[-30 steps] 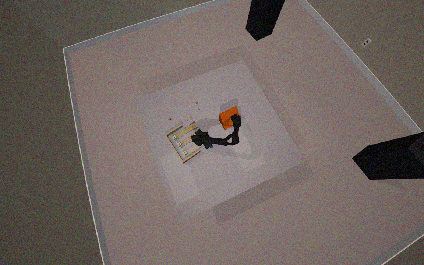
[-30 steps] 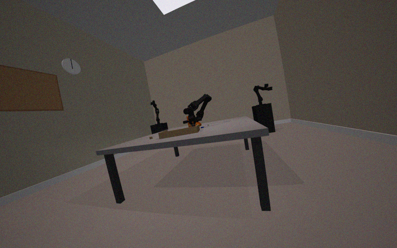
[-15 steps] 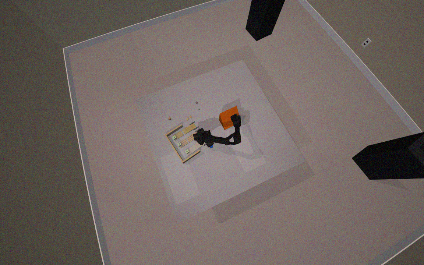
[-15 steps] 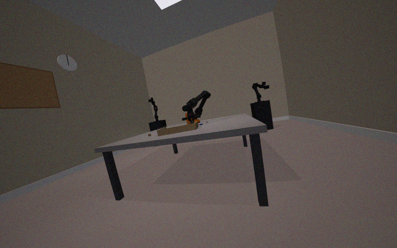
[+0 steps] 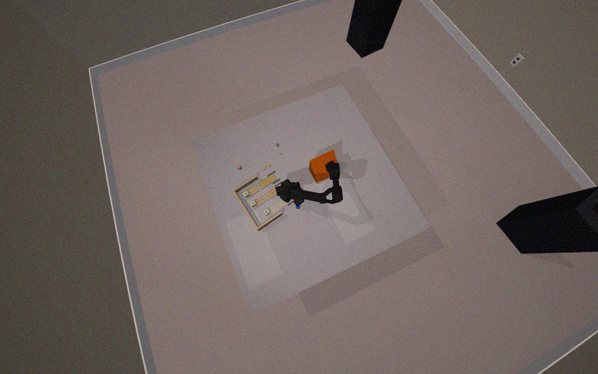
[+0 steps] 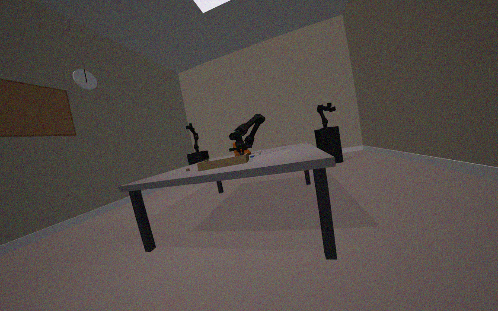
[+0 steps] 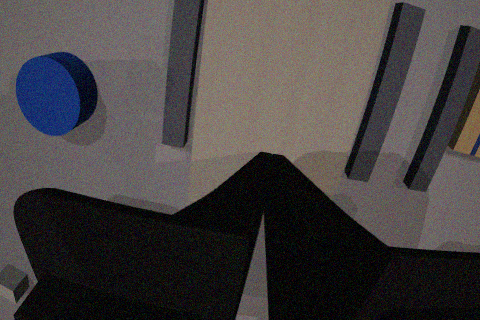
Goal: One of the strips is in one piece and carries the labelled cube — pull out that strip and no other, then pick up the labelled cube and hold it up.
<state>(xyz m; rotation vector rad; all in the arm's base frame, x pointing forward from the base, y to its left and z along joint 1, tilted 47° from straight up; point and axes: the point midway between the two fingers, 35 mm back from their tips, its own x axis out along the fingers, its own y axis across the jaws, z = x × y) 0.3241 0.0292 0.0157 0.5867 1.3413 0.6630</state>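
Now: gripper tip 1 cm short of the blue disc and 8 cm to the right of it.
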